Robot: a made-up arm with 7 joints.
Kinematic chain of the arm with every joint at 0, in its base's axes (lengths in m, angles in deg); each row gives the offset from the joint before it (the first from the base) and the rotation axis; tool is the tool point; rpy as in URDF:
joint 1: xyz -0.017 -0.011 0.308 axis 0 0.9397 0.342
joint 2: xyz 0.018 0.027 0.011 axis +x
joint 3: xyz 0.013 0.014 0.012 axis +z
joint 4: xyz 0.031 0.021 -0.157 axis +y
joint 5: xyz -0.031 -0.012 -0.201 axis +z
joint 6: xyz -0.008 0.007 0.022 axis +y
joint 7: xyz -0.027 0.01 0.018 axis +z
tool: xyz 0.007 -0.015 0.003 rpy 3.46 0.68 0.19
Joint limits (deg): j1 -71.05..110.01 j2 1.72..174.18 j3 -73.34..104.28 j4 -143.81..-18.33 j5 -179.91..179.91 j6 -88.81..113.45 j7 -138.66..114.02
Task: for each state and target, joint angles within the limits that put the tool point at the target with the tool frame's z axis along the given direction. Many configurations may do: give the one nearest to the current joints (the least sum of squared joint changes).
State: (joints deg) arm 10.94 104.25 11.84 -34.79 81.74 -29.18 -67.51
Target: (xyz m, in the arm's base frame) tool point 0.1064 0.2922 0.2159 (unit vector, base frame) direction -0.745 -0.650 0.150
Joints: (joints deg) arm 18.37 86.02 -5.33 -57.52 89.95 -8.86 -65.18
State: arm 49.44 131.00 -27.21 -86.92 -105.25 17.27 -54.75
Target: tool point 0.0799 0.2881 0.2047 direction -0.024 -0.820 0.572
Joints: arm 99.74 131.78 -8.24 -49.94 -116.62 7.32 -70.20
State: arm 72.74 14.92 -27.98 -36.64 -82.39 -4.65 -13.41
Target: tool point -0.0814 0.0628 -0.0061 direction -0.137 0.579 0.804
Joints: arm 43.17 7.52 -27.54 -48.56 -79.04 -26.13 -18.27
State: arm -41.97 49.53 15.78 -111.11 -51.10 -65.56 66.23
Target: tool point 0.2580 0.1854 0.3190 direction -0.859 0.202 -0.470
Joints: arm -39.44 35.27 15.17 -62.62 -48.41 -29.95 64.70
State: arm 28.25 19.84 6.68 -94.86 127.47 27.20 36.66
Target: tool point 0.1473 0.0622 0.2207 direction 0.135 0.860 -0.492
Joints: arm 20.55 27.31 -5.43 -142.22 143.46 65.36 35.41
